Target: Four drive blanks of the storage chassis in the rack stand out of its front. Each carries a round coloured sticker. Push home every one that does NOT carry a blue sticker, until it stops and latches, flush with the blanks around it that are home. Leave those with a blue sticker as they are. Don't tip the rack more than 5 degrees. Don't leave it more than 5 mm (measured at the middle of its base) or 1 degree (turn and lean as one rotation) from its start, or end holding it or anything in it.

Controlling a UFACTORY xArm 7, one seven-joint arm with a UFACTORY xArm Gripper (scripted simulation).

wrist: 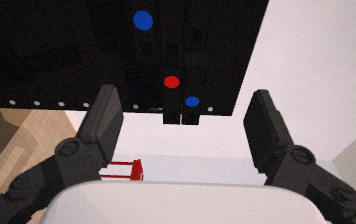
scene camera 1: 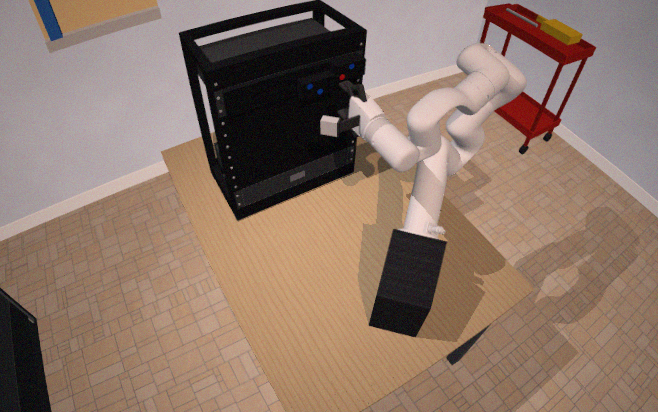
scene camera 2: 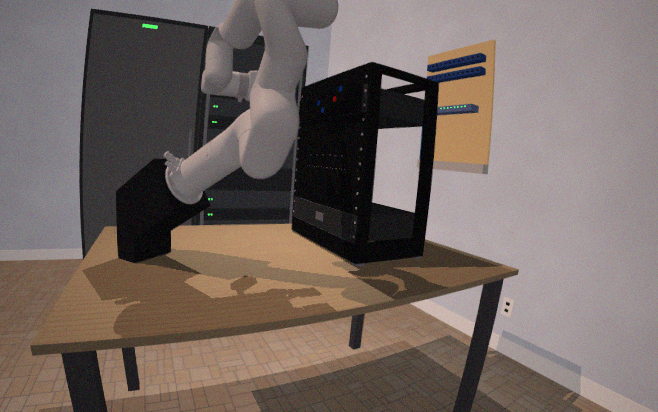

Labels:
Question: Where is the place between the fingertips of my gripper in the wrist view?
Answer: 184,103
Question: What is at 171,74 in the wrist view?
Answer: A red-sticker drive blank.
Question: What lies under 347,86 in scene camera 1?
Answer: My gripper.

